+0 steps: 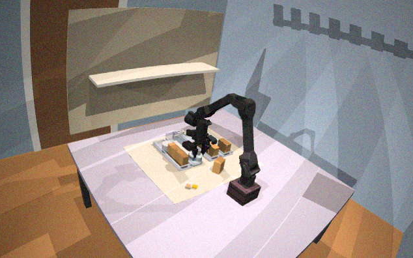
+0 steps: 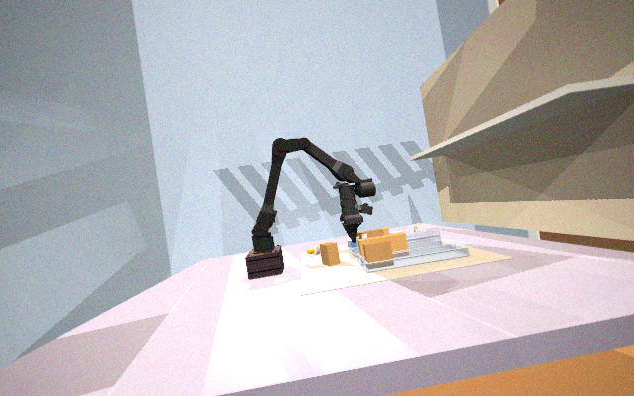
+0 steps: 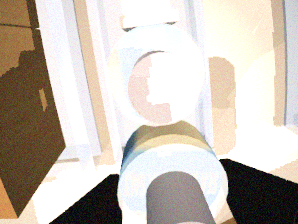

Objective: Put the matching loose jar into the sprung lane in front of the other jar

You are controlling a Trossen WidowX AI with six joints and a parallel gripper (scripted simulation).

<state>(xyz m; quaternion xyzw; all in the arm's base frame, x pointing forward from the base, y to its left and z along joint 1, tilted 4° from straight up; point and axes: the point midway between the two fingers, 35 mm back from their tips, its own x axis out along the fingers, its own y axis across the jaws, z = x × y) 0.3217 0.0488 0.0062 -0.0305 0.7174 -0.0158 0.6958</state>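
The box is 90 mm behind my gripper tip, 70 mm to the right of it and 20 mm below it.
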